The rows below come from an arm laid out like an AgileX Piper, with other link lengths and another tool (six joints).
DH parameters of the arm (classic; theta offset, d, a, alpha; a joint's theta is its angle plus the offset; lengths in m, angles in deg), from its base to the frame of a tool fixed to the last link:
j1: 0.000 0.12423 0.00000 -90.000
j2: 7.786 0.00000 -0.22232 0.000
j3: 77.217 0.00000 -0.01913 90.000
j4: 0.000 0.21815 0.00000 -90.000
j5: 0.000 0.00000 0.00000 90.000
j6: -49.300 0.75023 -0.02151 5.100
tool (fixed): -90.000 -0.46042 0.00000 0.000
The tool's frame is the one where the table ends.
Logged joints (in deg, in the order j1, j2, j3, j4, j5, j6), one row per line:
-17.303, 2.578, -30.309, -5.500, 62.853, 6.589
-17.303, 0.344, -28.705, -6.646, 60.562, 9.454
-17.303, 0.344, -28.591, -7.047, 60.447, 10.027
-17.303, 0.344, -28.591, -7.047, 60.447, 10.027
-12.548, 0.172, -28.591, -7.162, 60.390, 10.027
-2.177, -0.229, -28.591, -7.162, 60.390, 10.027
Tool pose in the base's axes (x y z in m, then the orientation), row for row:
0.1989, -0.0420, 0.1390, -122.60, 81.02, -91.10
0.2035, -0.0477, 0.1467, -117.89, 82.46, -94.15
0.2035, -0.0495, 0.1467, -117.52, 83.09, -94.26
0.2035, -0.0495, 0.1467, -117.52, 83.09, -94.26
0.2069, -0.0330, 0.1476, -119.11, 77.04, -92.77
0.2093, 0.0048, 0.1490, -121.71, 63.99, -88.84
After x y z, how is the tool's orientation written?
As a rotation vector, in degrees.
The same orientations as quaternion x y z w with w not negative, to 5 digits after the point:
-0.70772, 0.46770, -0.52588, 0.06192
-0.68397, 0.47841, -0.54623, 0.07032
-0.68143, 0.48179, -0.54656, 0.06936
-0.68143, 0.48179, -0.54656, 0.06936
-0.69978, 0.45262, -0.54503, 0.09154
-0.73595, 0.38693, -0.53720, 0.14169

